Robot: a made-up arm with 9 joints.
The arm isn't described. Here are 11 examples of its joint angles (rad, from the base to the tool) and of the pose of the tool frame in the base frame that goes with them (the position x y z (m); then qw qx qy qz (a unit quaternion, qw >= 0)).
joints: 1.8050 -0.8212 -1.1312 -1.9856 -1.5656 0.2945 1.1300 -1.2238 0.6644
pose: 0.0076 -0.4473 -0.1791 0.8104 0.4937 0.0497 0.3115
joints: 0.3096 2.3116 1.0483 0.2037 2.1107 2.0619 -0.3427 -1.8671 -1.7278
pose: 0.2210 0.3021 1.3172 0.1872 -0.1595 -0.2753 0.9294
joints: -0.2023 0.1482 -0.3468 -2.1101 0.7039 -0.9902 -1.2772 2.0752 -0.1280
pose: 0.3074 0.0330 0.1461 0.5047 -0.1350 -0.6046 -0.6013
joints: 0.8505 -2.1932 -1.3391 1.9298 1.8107 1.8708 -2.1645 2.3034 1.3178
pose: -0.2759 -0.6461 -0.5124 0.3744 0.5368 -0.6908 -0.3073
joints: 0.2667 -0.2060 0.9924 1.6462 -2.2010 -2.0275 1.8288 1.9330 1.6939
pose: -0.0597 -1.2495 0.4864 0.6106 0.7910 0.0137 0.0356
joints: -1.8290 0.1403 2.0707 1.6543 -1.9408 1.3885 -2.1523 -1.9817 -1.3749
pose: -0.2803 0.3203 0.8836 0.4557 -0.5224 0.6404 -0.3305
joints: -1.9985 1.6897 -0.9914 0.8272 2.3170 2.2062 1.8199 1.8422 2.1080
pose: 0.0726 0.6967 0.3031 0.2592 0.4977 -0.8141 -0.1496
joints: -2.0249 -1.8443 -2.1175 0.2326 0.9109 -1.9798 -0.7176 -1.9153 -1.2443
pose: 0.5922 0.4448 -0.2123 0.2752 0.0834 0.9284 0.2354
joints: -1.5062 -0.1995 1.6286 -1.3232 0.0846 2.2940 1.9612 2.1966 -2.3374
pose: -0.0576 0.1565 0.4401 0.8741 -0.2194 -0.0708 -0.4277
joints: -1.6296 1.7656 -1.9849 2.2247 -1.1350 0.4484 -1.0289 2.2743 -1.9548
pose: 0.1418 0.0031 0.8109 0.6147 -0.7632 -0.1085 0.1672
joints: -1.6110 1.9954 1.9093 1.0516 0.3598 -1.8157 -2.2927 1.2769 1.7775
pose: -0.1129 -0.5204 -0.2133 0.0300 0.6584 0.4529 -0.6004
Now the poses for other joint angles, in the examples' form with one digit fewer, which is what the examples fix.
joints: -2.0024 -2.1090 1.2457 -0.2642 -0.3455 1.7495 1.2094 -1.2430 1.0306
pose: -0.479 -0.661 0.179 0.038 0.809 0.330 -0.484
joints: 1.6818 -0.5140 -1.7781 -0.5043 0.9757 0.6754 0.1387 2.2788 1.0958
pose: -0.001 -0.183 -0.197 0.944 -0.125 -0.304 -0.038
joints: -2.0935 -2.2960 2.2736 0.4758 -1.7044 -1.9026 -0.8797 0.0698 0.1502
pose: -0.240 -0.016 -0.060 0.731 -0.258 0.621 0.115
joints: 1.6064 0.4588 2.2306 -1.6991 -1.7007 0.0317 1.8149 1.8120 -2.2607
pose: 0.503 0.264 -0.347 0.091 0.155 0.984 0.003
